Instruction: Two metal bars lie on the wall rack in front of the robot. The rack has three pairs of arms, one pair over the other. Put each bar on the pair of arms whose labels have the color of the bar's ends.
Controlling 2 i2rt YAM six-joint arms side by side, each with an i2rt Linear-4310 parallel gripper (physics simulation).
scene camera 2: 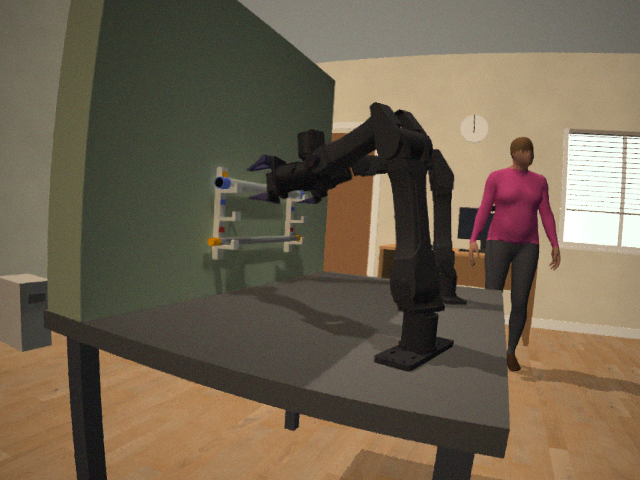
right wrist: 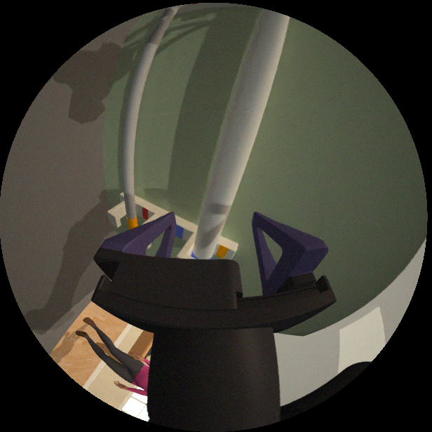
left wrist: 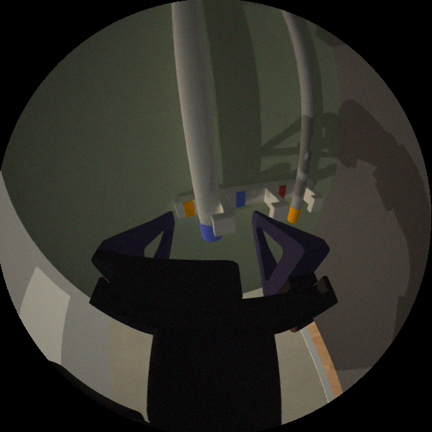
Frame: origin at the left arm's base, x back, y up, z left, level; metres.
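Seen in the pictures: left gripper, fingertip midpoint: (scene camera 2: 248,184); right gripper, fingertip midpoint: (scene camera 2: 293,191); left arm's base, origin of the base link: (scene camera 2: 416,353); right arm's base, origin of the base link: (scene camera 2: 445,298).
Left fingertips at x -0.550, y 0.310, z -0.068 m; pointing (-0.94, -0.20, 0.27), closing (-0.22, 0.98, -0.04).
Note:
Pixels of each thing's middle, then the offset from my left fingertips to it. Level surfaces: height alone.
- thick pale bar with blue ends, body centre: (scene camera 2: 266,189) dy -0.002, dx -0.091, dz -0.156 m
- white rack, body centre: (scene camera 2: 227,213) dy -0.082, dx -0.038, dz +0.036 m
- thinner bar with orange ends, body centre: (scene camera 2: 262,239) dy -0.157, dx -0.095, dz -0.154 m
- dark tabletop, its level: dy -0.310 m
A thick pale bar with blue ends (scene camera 2: 250,186) (left wrist: 197,110) (right wrist: 245,120) lies on the top, orange-labelled arms of the white rack (scene camera 2: 217,206) (left wrist: 255,194) (right wrist: 188,231). A thinner bar with orange ends (scene camera 2: 263,239) (left wrist: 306,120) (right wrist: 131,130) lies on the bottom, red-labelled arms. The middle, blue-labelled arms hold no bar. My left gripper (scene camera 2: 251,183) (left wrist: 212,216) is open and empty in front of the thick bar's near end in the scene view. My right gripper (right wrist: 213,217) is open and empty near its other end; in the scene view it is partly hidden behind the left one.
The rack hangs on a green wall panel (scene camera 2: 180,129) above the dark tabletop (scene camera 2: 232,335). The two grippers are close together in the scene view. A person in a pink top (scene camera 2: 516,206) stands beyond the table, near a desk with a monitor (scene camera 2: 473,227).

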